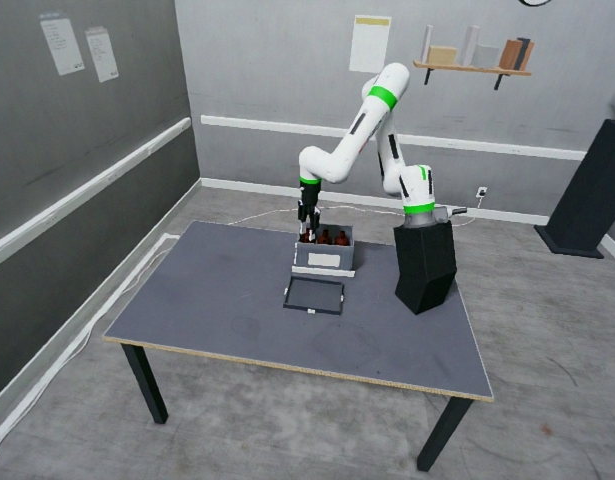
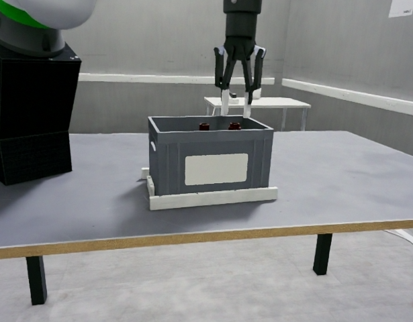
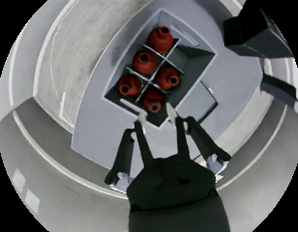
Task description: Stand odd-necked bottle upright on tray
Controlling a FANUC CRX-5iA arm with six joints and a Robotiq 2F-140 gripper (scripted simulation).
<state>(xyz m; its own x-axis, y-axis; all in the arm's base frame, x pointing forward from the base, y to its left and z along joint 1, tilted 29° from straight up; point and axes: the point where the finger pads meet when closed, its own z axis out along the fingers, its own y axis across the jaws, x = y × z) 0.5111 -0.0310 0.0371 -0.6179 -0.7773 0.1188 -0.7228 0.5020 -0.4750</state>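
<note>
My gripper is now 9 cm past the grey crate, 5 cm to the left of it and 13 cm above it. Round my hand: dark tray: 7 cm behind, 21 cm to the left, 20 cm below.
</note>
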